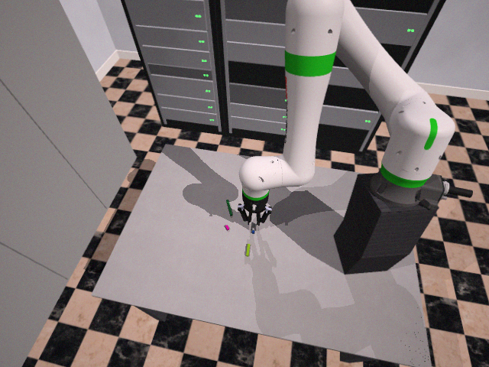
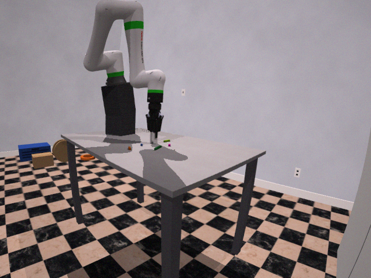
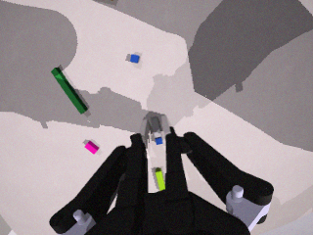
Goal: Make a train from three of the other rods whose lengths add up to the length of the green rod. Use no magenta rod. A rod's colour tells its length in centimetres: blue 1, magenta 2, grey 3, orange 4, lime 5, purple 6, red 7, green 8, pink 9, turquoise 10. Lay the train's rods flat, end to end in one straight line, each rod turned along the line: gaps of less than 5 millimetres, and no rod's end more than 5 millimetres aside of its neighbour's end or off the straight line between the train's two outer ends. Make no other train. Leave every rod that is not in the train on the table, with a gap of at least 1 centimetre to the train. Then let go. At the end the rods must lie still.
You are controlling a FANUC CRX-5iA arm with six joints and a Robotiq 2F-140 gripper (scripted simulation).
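My hand is 30 mm above the grey rod. Round my hand: magenta rod 100 mm ahead, 40 mm to the left, 30 mm below; lime rod 100 mm to the left, 30 mm below, 10 mm behind; green rod 130 mm ahead, 50 mm to the right, 30 mm below.
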